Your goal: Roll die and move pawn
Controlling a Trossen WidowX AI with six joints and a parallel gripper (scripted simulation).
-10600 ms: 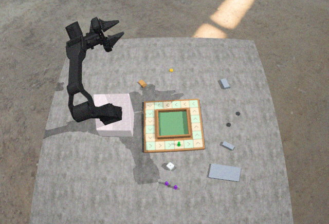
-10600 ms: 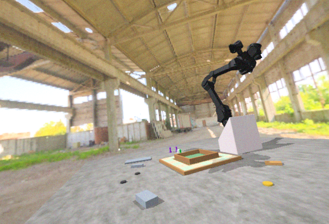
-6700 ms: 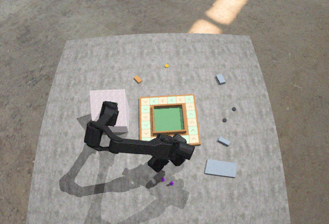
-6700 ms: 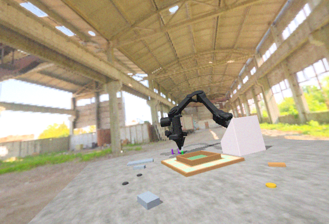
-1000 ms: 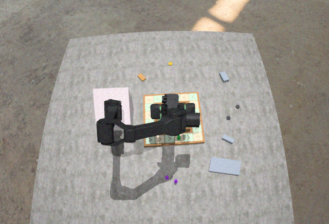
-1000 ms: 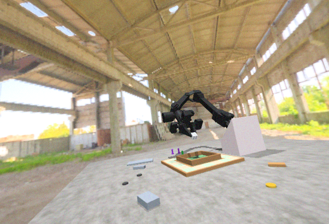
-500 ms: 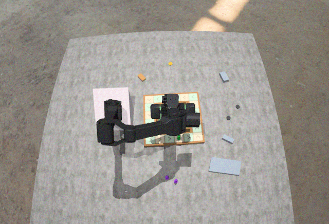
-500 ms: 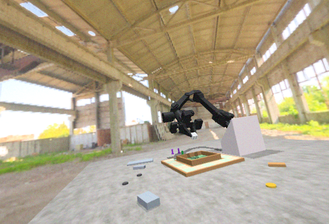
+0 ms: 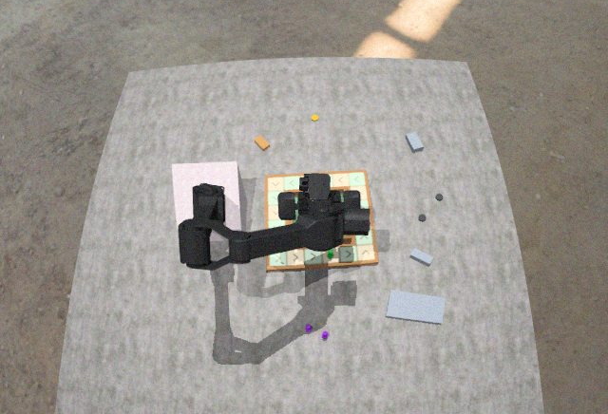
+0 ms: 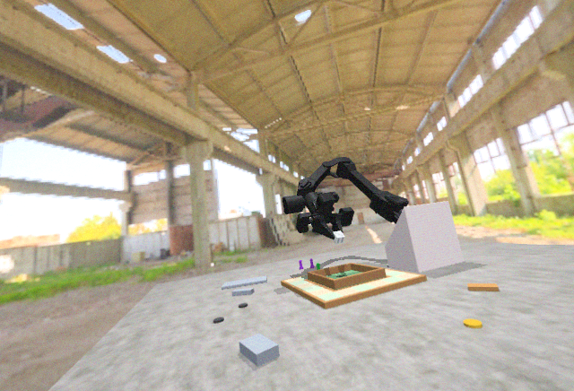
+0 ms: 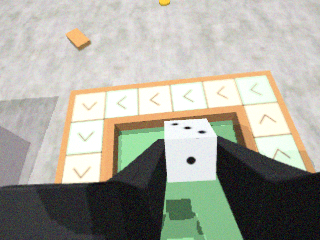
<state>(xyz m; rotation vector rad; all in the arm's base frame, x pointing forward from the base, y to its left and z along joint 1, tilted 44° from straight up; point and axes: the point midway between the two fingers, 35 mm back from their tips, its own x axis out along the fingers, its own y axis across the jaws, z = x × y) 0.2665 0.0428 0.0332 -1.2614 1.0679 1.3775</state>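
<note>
Now: the white die 20 mm below my gripper tip. The rest, counted from my gripper tip: green pawn 40 mm ahead, 110 mm to the right, 100 mm below; green dice tray 120 mm below; orange tile 190 mm behind, 240 mm to the left, 120 mm below.
</note>
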